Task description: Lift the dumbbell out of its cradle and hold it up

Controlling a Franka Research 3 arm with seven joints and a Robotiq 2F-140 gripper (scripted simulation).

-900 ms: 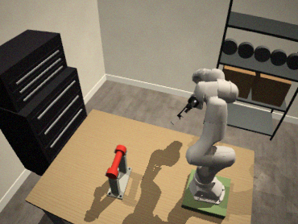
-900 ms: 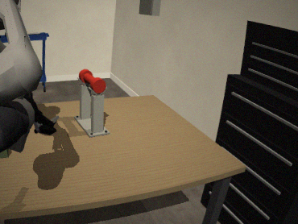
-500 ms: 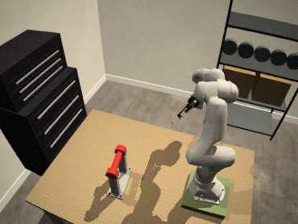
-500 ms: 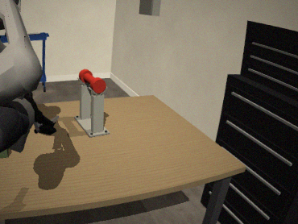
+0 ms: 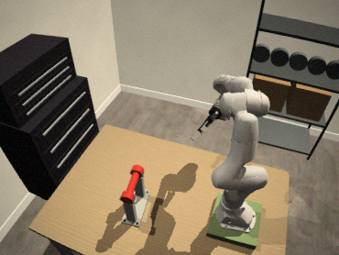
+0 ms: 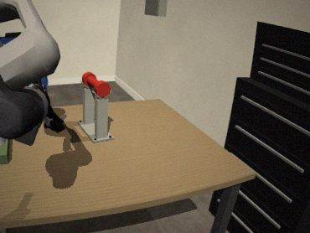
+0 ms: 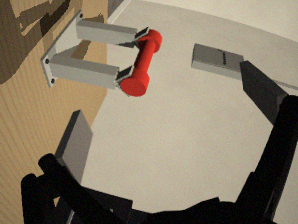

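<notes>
The red dumbbell is 19 cm ahead of my hand, 40 cm to the left of it and 8 cm below it. Round my hand: grey cradle 19 cm ahead, 40 cm to the left, 21 cm below.
</notes>
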